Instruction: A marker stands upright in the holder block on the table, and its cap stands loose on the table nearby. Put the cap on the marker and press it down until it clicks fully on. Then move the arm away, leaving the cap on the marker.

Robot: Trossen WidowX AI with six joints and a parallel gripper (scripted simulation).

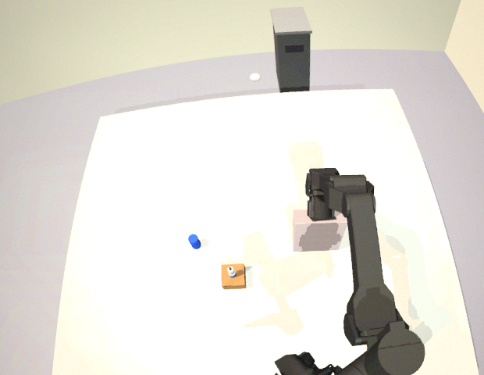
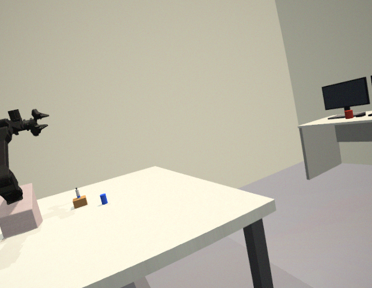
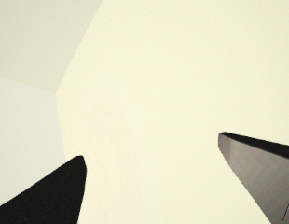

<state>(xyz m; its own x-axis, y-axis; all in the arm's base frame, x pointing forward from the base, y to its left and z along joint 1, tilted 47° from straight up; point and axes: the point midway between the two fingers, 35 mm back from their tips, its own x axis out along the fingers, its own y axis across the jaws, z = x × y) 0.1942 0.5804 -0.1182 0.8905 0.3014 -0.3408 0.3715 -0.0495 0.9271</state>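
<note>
Right now the blue cap is 53 cm to the right of my gripper tip, 50 cm below it and 18 cm ahead of it. Round my gripper tip: holder block: 50 cm below, 41 cm to the right, 7 cm ahead.
</note>
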